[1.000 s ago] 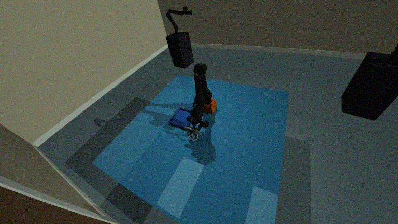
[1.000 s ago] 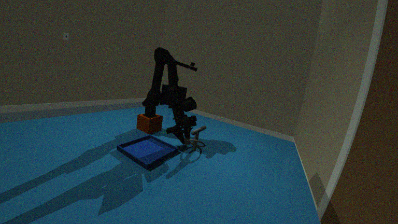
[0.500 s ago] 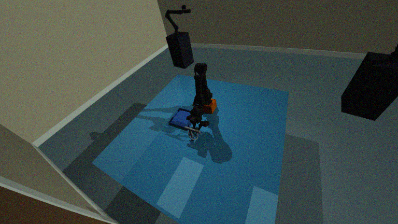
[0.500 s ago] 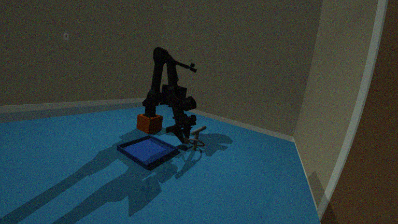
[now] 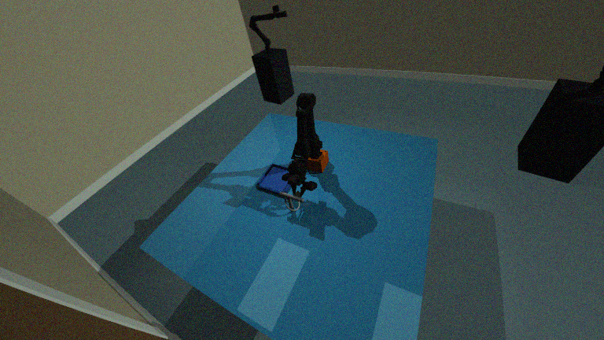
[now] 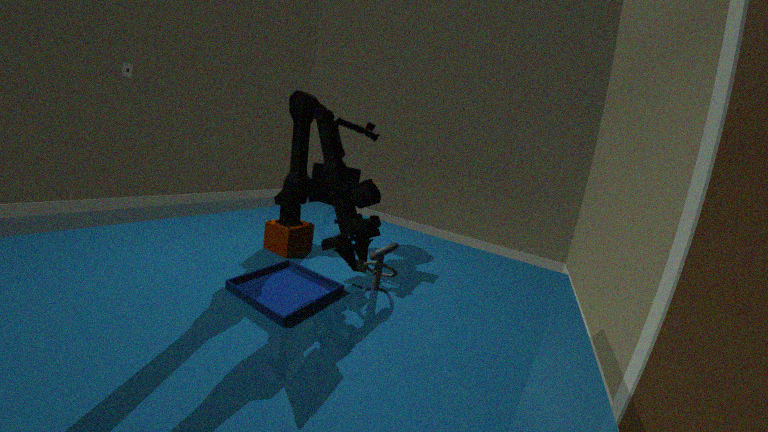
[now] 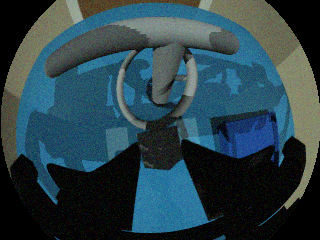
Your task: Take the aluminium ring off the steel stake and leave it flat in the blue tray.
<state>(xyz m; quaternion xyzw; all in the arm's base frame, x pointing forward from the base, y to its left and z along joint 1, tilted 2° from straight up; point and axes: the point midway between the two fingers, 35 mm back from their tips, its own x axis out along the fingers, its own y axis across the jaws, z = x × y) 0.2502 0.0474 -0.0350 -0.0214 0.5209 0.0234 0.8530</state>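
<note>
Now: the aluminium ring 5 cm ahead of my gripper tip, 2 cm above it and 1 cm to the left of it. Also, from my gripper tip: blue tray: 19 cm to the right, 6 cm behind, 2 cm below.
</note>
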